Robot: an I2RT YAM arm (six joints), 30 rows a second.
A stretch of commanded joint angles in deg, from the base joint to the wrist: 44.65, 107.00, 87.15, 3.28, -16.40, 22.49; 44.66, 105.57, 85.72, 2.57, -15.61, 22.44; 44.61, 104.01, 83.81, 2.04, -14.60, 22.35; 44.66, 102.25, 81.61, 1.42, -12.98, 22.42; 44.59, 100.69, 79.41, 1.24, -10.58, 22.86; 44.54, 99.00, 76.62, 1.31, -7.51, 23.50; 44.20, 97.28, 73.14, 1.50, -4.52, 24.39; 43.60, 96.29, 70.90, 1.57, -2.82, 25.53
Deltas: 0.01, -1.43, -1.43, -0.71, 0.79, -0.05; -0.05, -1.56, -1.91, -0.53, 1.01, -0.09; 0.05, -1.76, -2.20, -0.62, 1.62, 0.07; -0.07, -1.56, -2.20, -0.18, 2.40, 0.44; -0.05, -1.69, -2.79, 0.07, 3.07, 0.64; -0.34, -1.72, -3.48, 0.19, 2.99, 0.89; -0.60, -0.99, -2.24, 0.07, 1.70, 1.14
